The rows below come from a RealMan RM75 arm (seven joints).
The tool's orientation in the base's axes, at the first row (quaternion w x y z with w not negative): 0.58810, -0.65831, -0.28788, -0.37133
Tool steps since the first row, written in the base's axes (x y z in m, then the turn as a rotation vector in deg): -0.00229, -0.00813, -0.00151, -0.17, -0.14, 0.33; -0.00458, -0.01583, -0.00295, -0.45, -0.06, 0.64; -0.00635, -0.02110, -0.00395, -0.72, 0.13, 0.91; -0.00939, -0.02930, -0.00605, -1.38, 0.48, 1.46; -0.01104, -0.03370, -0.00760, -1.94, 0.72, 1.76; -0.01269, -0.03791, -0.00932, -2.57, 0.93, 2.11; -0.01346, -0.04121, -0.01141, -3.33, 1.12, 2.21; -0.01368, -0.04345, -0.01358, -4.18, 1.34, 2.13; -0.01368, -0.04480, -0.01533, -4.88, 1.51, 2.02; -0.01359, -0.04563, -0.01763, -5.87, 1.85, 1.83; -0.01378, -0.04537, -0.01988, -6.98, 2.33, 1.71
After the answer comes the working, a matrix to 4 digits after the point.
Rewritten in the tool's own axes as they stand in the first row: -0.00206, 0.00014, -0.00833, 0.19, -0.30, -0.17; -0.00409, 0.00017, -0.01623, 0.28, -0.72, -0.15; -0.00560, 0.00004, -0.02168, 0.34, -1.12, -0.01; -0.00856, -0.00009, -0.03017, 0.41, -2.01, 0.22; -0.01051, 0.00006, -0.03471, 0.33, -2.67, 0.36; -0.01261, 0.00027, -0.03906, 0.26, -3.41, 0.46; -0.01458, 0.00129, -0.04237, -0.10, -4.11, 0.53; -0.01637, 0.00264, -0.04455, -0.65, -4.79, 0.63; -0.01774, 0.00382, -0.04583, -1.14, -5.33, 0.69; -0.01954, 0.00530, -0.04656, -1.87, -6.08, 0.89; -0.02153, 0.00637, -0.04626, -2.62, -6.98, 1.20
The tool's axes in the first row as the columns of a matrix, in the base's axes (rounded; the answer above uses it unrounded):
0.5585, 0.8158, 0.1503
-0.0577, -0.1425, 0.9881
0.8275, -0.5605, -0.0325

